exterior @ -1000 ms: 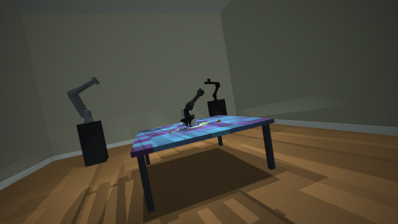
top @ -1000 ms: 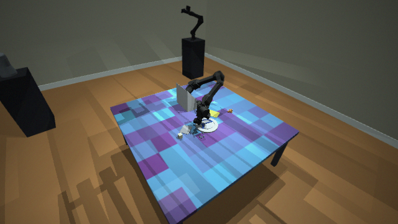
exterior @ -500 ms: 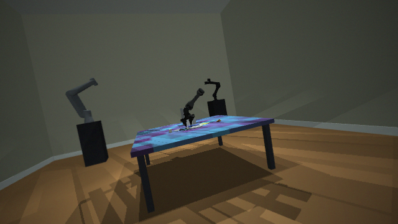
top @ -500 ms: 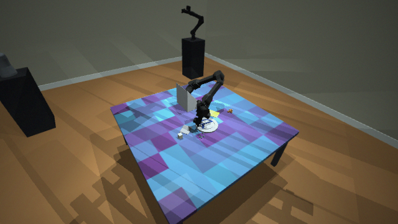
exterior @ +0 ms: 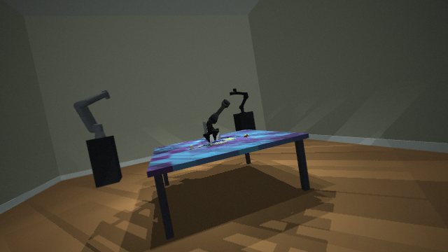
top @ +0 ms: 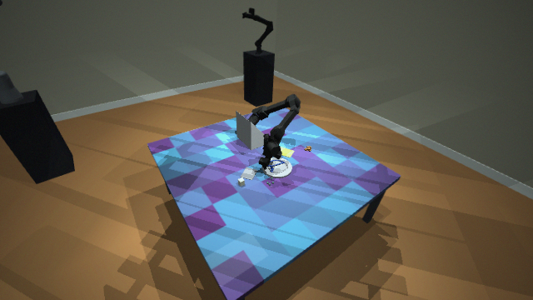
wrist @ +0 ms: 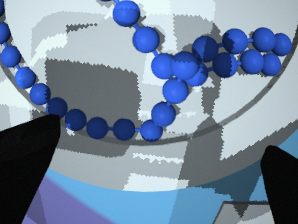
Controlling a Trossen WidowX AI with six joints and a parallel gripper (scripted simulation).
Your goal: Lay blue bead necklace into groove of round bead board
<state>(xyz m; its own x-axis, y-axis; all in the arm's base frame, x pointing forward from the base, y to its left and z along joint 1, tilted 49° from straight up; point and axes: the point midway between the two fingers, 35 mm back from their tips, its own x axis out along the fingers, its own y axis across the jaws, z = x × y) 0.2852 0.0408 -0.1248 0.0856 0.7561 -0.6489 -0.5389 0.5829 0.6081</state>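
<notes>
Right now my gripper tip is 5 cm to the right of the round white bead board, 4 cm short of it and 1 cm above it. From my gripper tip the other things lie so: cream cube (22 cm to the right, 2 cm ahead); yellow patch (21 cm to the left, 6 cm behind, 2 cm below); flat grey square (13 cm to the right, 2 cm below, 2 cm behind).
</notes>
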